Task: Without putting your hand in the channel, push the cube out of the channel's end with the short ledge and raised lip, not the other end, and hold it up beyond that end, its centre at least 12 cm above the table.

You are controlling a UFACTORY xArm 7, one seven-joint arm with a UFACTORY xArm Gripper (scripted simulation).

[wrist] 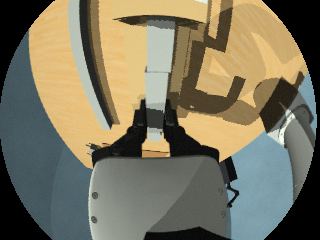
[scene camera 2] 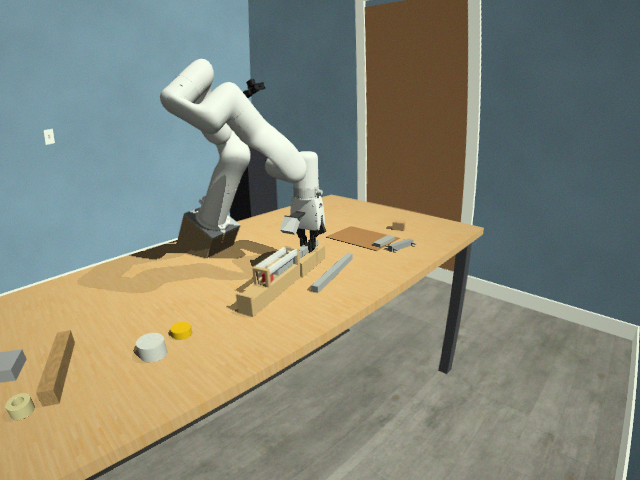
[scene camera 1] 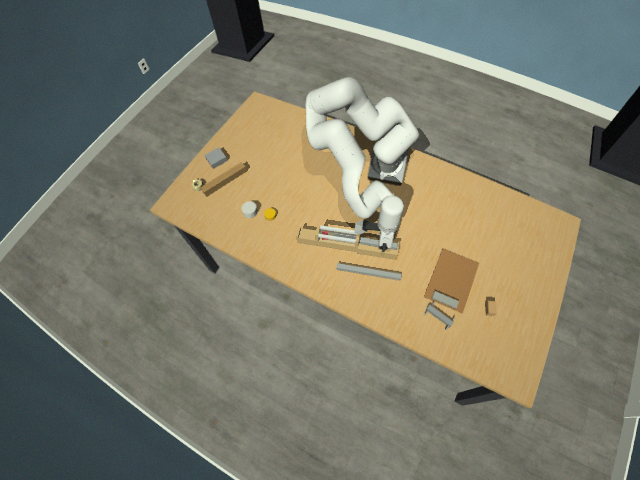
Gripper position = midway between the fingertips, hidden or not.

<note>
I see my gripper (scene camera 2: pixel 308 249), a wooden beam (scene camera 2: pixel 50 388) and a brown mat (scene camera 1: pixel 453 276).
The brown mat is seen too in scene camera 2 (scene camera 2: pixel 368 239). My gripper also shows in the wrist view (wrist: pixel 155 107). The wrist view does not show the wooden beam: it is out of frame.
</note>
